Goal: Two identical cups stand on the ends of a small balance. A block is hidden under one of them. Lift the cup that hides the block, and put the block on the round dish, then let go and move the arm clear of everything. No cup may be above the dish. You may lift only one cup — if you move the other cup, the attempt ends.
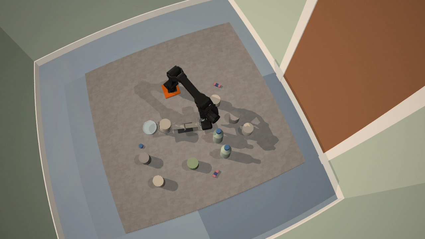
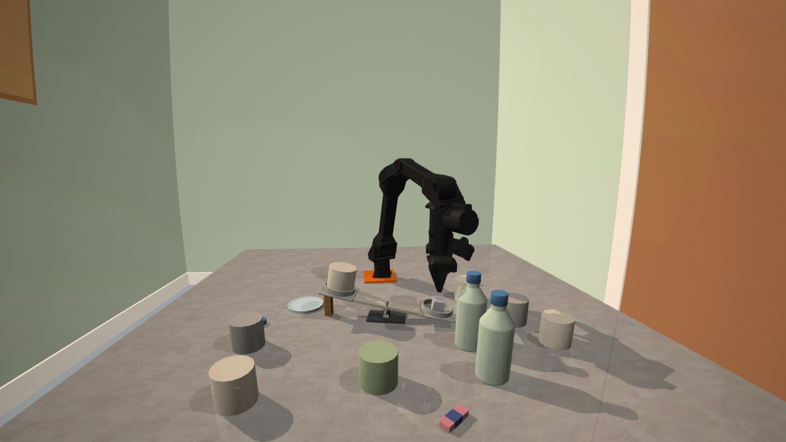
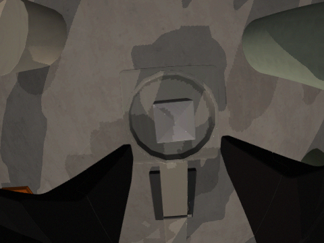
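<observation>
Right now my gripper tip is 5 cm above the grey block. From my gripper tip the other things lie so: green cylinder (24 cm ahead, 13 cm to the right, 5 cm below); then pale round dish (5 cm behind, 37 cm to the right, 8 cm below); then blue cap (7 cm ahead, 45 cm to the right, 8 cm below).
</observation>
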